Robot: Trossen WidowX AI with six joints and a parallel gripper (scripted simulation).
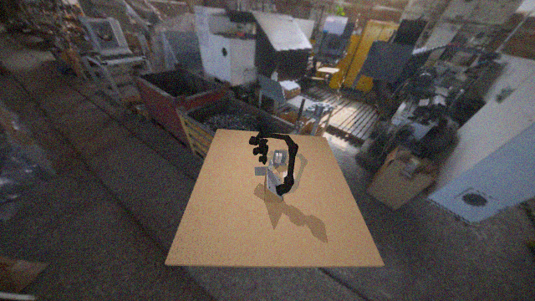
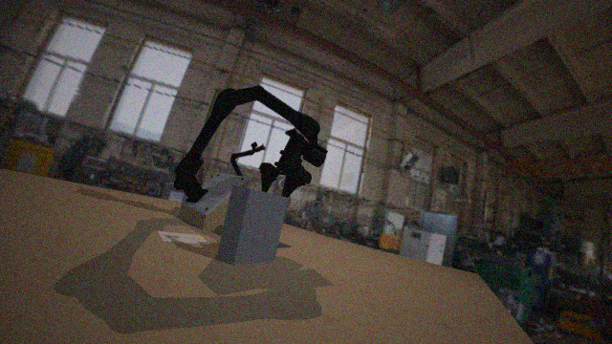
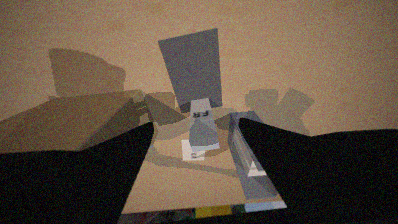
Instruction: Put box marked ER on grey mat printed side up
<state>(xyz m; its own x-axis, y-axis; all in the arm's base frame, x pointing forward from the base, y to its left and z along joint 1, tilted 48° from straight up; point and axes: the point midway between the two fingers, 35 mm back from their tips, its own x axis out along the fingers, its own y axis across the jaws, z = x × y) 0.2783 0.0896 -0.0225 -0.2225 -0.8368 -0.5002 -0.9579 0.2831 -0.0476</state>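
Right now the grey mat is 13 cm below my gripper tip. Also, from my gripper tip: paper (6 cm behind, 22 cm to the right, 14 cm below).
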